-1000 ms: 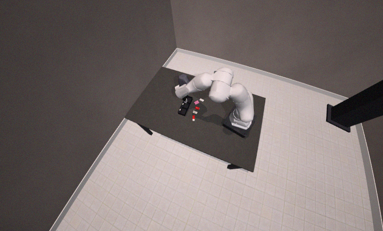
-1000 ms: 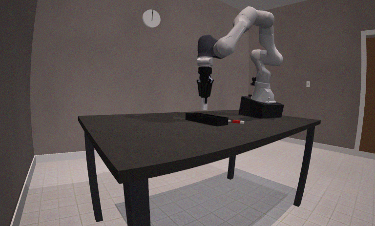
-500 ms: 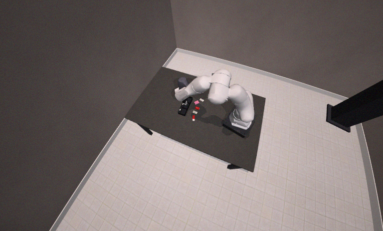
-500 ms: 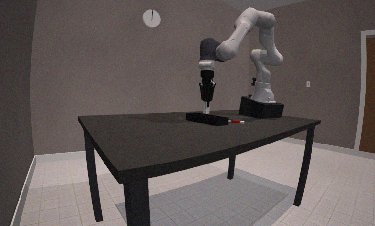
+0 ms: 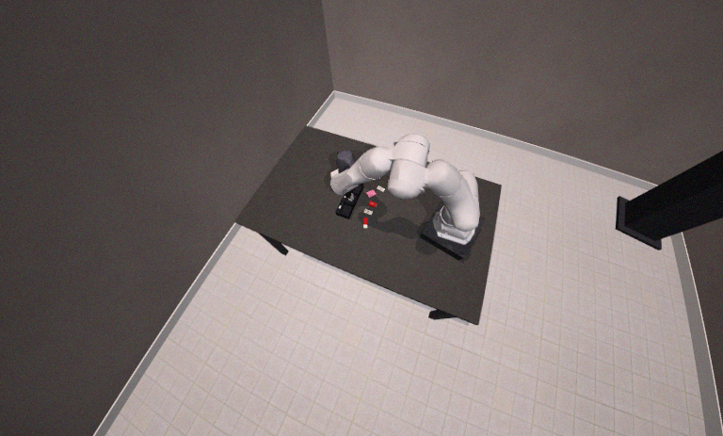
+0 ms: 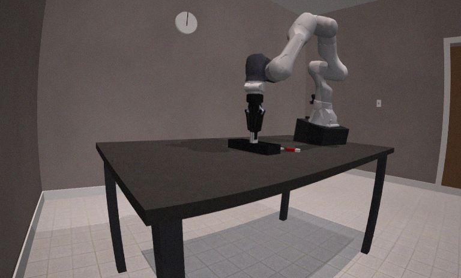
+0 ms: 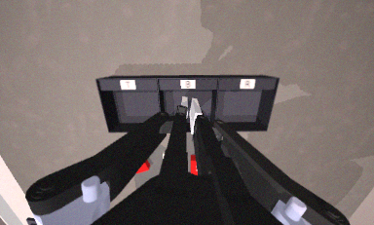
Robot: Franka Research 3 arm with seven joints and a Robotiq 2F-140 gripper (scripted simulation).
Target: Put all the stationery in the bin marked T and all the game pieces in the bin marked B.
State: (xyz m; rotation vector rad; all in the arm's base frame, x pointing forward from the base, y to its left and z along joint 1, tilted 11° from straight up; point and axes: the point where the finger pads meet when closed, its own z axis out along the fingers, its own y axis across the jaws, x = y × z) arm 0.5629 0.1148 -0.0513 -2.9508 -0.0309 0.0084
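Now: the black bin row 30 mm below my hand. The rest, counted from my hand: red-and-white eraser: 170 mm behind, 90 mm to the left, 40 mm below; pink block: 80 mm behind, 110 mm to the right, 40 mm below.
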